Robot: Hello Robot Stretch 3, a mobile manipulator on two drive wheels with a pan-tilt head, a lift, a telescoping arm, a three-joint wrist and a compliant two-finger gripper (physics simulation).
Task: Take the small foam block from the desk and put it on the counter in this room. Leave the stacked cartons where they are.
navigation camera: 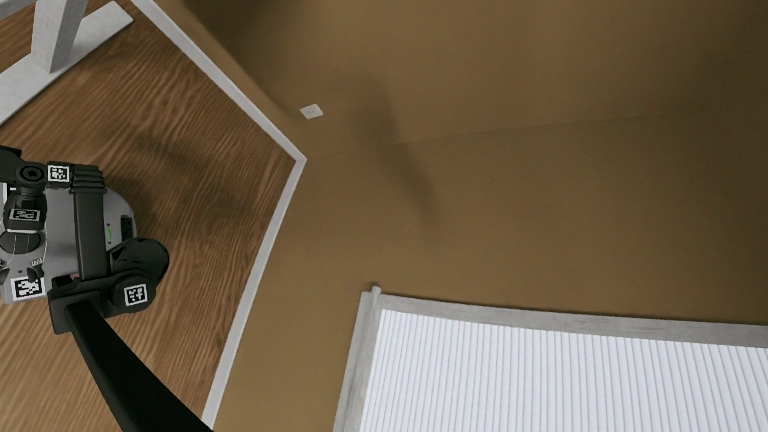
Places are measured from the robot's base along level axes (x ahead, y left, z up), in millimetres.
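Pixels of known places: gripper, fingertip midpoint: [17,283]; robot's base, origin of the base link: [23,237].
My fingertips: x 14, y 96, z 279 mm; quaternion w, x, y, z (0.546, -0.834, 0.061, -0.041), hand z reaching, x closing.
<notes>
Ahead of a thing's pixels: the offset from my fingertips to its top centre. "pt": to the spot under its first point. Level surfaces: height alone.
My gripper [19,272] is at the left edge of the navigation camera view, folded in over the robot's base. Its two fingertips stand apart with no object between them, so it is open. A pale grey leg and floor foot of the desk [51,40] show in the top left corner, apart from the gripper. The desk top does not show. The small foam block, the counter and the stacked cartons do not show in this view.
A brown wall [483,214] fills the middle and right, with a pale baseboard [257,268] along the wood floor {279 mm down} [204,177]. A small white wall plate {955 mm back, 677 mm right, 178 mm up} [311,111] is near the corner. A grey-framed window {pt 753 mm back, 353 mm left, 1187 mm up} [563,376] is at the lower right. My mast [123,376] crosses the lower left.
</notes>
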